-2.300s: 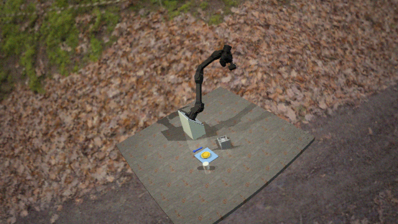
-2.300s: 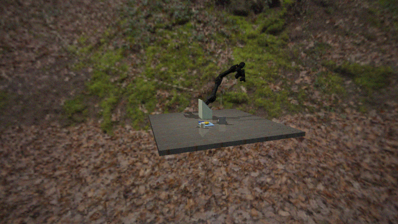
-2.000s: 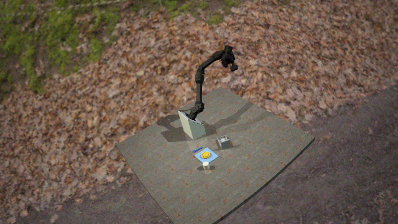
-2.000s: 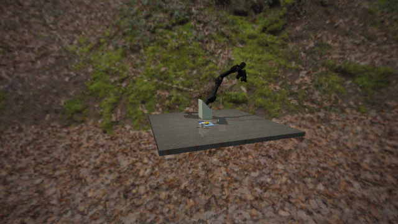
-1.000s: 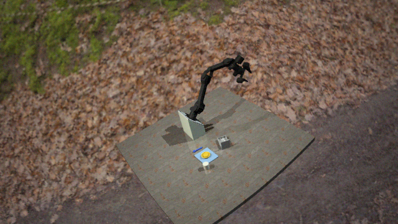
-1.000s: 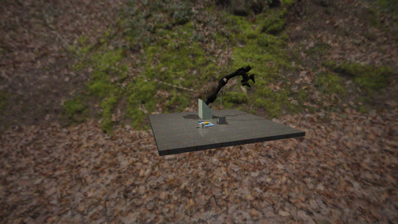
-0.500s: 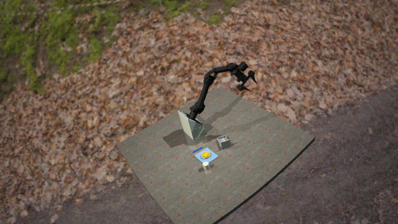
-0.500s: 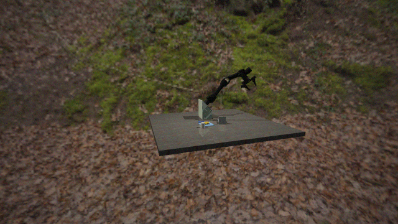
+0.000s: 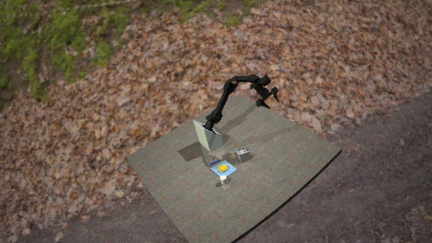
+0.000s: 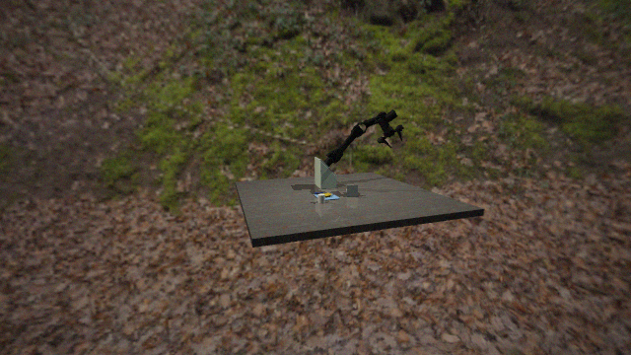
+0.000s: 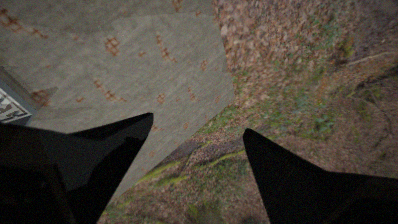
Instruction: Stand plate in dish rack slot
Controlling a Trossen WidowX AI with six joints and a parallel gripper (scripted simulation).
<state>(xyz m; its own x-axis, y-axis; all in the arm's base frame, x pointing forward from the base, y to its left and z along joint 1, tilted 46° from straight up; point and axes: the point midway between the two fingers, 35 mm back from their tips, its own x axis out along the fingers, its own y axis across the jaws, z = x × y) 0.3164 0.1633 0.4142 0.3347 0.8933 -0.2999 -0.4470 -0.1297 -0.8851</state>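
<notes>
My gripper tip is now 480 mm to the left of the yellow plate, 320 mm above it and 10 mm past it. Also, from my gripper tip: blue spoon: 510 mm to the right, 330 mm below, 120 mm behind; then light blue mat: 480 mm to the right, 330 mm below; then dish rack: 310 mm below, 290 mm to the right, 40 mm behind.
</notes>
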